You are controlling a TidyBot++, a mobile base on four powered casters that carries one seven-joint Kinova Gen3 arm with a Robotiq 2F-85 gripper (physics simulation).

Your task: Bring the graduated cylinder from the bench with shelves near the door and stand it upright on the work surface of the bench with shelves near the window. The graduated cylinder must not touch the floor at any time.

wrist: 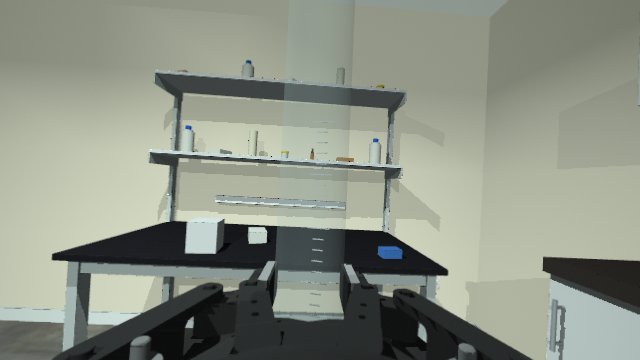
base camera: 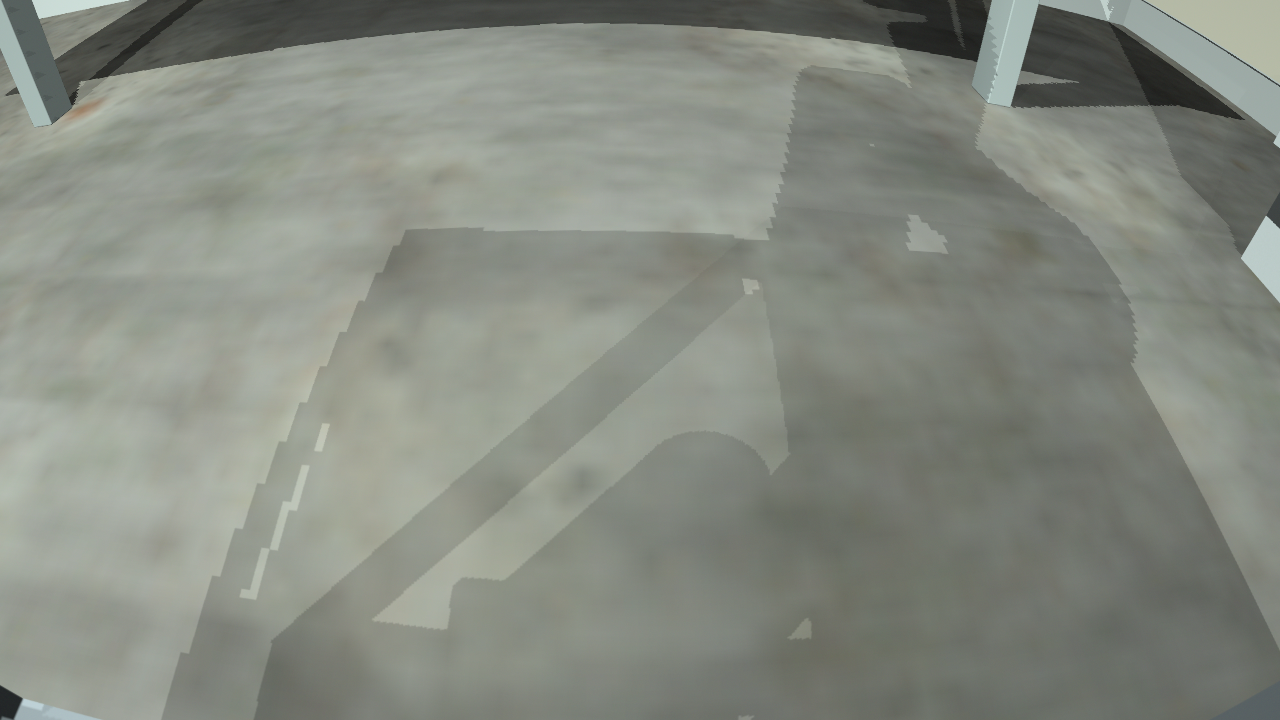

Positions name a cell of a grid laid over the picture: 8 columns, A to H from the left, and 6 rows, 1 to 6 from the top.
Scene:
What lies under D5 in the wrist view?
A graduated cylinder.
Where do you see a bench with shelves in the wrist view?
At B5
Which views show the gripper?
The wrist view only.

